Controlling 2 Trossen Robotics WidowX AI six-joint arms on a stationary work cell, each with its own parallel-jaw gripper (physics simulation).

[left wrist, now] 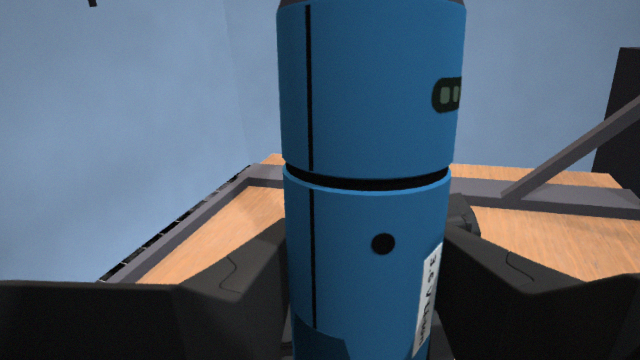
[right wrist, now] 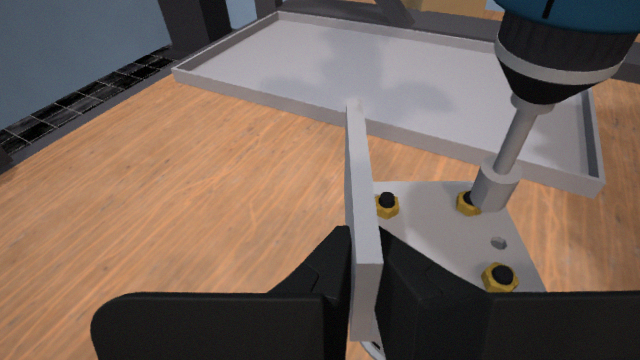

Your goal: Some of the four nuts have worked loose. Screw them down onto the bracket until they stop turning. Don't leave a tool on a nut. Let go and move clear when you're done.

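Places are measured from the left arm's base along level axes (x ahead, y left, z up), in centimetres.
Pixels of known places: left gripper, fingertip midpoint: [left wrist: 356,230]; right gripper, fingertip midpoint: [right wrist: 357,238].
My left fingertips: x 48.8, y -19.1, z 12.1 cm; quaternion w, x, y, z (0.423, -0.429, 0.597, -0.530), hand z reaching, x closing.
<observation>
For each thing: its top centre in the pictures, then the offset to it from my left fingertips. "pt": a spot on its surface instead. Level surfaces: height alone.
- blue electric screwdriver, surface spot: [left wrist: 370,125] pt dx -3.5, dy +0.9, dz +4.5 cm
- far right brass nut, top centre: [right wrist: 471,198] dx -3.5, dy +1.4, dz -16.4 cm
- grey shallow tray, top centre: [right wrist: 378,61] dx -29.1, dy +4.1, dz -22.1 cm
- wooden table, surface height: dz -23.7 cm
My left gripper [left wrist: 356,230] is shut on a blue electric screwdriver [left wrist: 370,125] [right wrist: 570,15], held upright and leaning slightly. Its grey socket [right wrist: 496,189] overlaps the far right brass nut [right wrist: 467,204] in the right wrist view; whether it touches the nut I cannot tell. A second nut [right wrist: 387,206] sits by the upright plate, and a third nut [right wrist: 500,278] is at the near right. A fourth nut does not show. My right gripper [right wrist: 357,238] is shut on the upright plate of the grey bracket [right wrist: 435,230].
A grey shallow tray [right wrist: 300,65] lies behind the bracket on the wooden table [right wrist: 200,175] [left wrist: 550,235]. Dark frame rails [left wrist: 565,196] run along the table edge, with a slanting brace [left wrist: 575,145] at the right in the left wrist view.
</observation>
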